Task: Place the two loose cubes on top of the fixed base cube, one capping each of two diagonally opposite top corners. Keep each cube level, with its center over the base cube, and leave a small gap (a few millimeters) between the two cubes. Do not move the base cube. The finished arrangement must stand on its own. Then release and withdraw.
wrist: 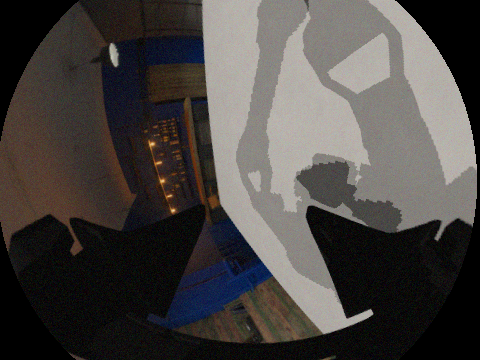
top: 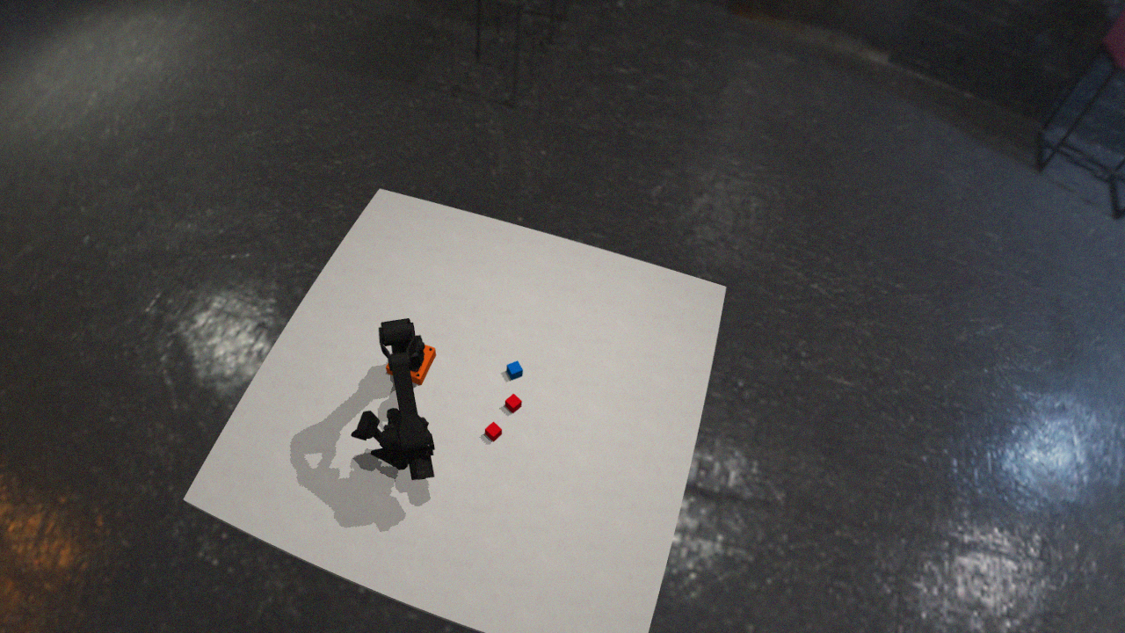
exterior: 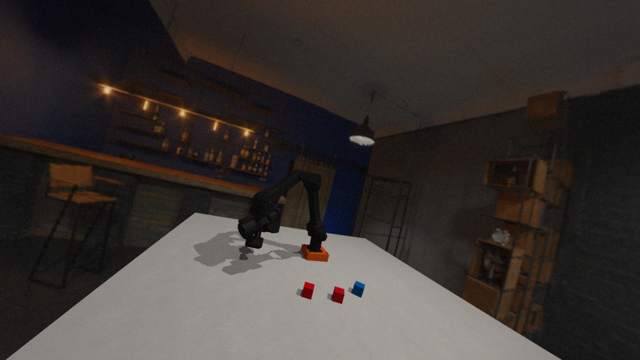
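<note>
My gripper tip is 38 cm to the right of the blue base cube, 31 cm short of it and 8 cm above it.
</note>
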